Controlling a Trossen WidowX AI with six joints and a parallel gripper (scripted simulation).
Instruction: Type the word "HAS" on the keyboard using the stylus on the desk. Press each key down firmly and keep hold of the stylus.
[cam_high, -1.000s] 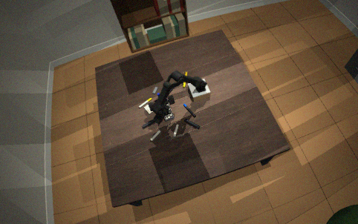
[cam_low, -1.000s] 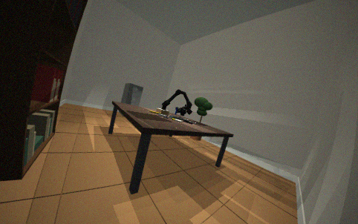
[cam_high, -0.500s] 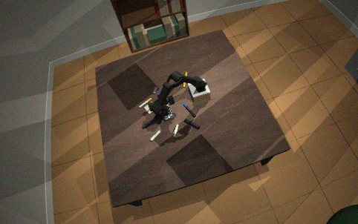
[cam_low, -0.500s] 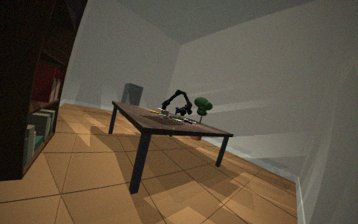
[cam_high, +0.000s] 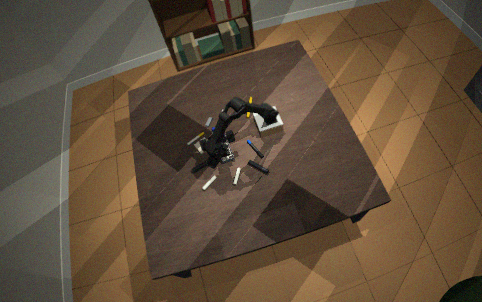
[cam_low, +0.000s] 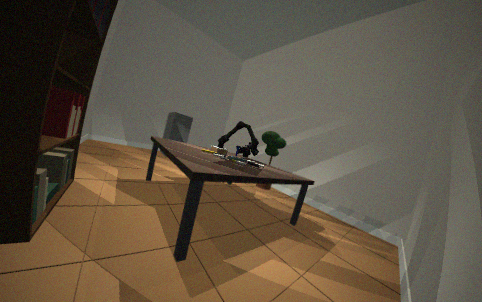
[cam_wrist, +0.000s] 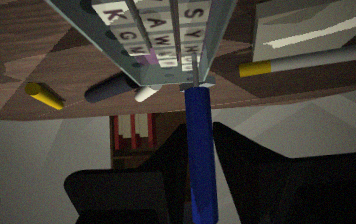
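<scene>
My gripper tip is 60 mm above the key, 20 mm past it and 10 mm to the right of it. The rest, counted from my gripper tip: yellow cylinder: 250 mm behind, 160 mm to the right, 70 mm below; then paper note: 90 mm ahead, 70 mm below; then blue stylus: 10 mm below.
</scene>
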